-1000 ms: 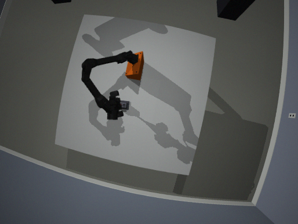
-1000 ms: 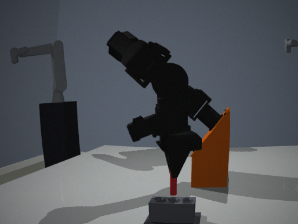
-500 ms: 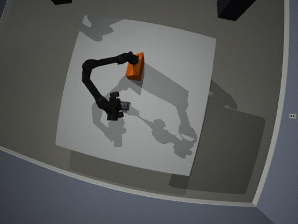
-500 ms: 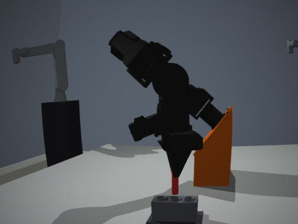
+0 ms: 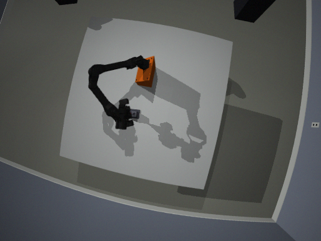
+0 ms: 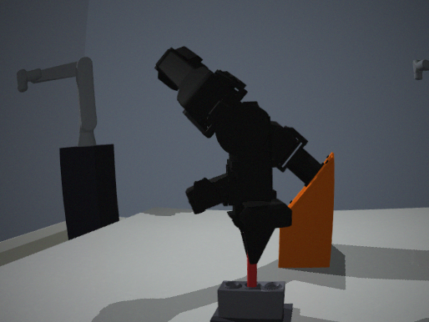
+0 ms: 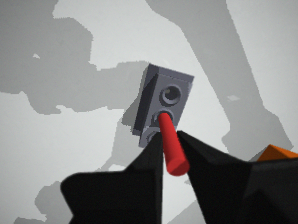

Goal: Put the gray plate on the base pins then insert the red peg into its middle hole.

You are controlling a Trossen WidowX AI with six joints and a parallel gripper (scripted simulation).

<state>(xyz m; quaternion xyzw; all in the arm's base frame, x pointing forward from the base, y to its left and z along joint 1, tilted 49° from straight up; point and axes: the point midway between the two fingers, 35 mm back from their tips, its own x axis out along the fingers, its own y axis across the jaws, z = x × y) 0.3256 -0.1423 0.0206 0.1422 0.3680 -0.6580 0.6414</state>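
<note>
My gripper tip is now right at the red peg. Also, from my gripper tip: gray plate: 50 mm below; base: 90 mm below.
</note>
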